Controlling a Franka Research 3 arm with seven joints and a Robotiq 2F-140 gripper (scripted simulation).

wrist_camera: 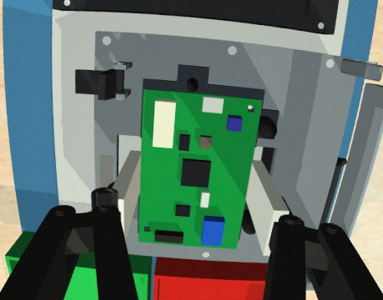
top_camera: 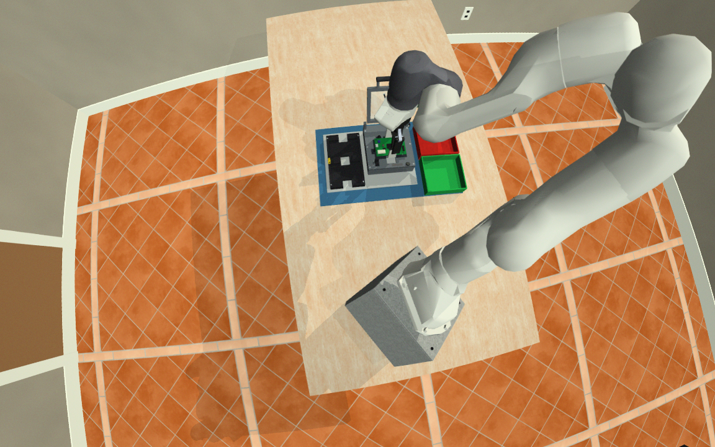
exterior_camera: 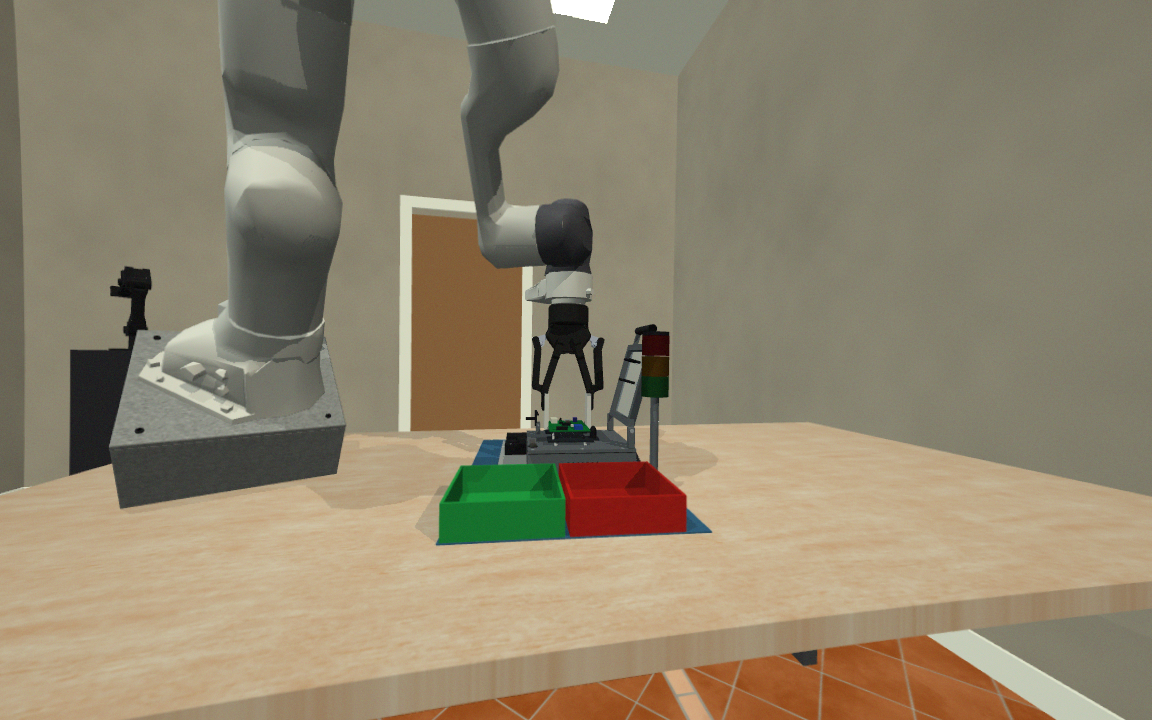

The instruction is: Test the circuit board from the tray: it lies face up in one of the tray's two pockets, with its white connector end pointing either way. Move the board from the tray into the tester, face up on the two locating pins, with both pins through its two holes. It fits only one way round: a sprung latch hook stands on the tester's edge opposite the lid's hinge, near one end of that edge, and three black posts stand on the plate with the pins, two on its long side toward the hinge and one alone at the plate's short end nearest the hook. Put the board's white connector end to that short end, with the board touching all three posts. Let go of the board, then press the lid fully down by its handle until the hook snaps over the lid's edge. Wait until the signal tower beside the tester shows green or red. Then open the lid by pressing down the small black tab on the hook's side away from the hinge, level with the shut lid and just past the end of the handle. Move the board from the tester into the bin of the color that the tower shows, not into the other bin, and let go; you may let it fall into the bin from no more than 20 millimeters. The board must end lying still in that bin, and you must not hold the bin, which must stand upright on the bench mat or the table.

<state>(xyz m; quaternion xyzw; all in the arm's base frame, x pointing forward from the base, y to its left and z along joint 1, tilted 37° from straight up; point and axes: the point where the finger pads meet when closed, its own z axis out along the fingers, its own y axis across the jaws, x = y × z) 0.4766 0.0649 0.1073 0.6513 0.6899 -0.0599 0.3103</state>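
Right now the green circuit board is 20 mm below my hand. Also, from my hand: latch hook 60 mm behind, 60 mm to the left, 20 mm below; then tester plate 10 mm ahead, 10 mm to the left, 40 mm below; then tester lid 120 mm ahead, 10 mm to the right, 80 mm above.
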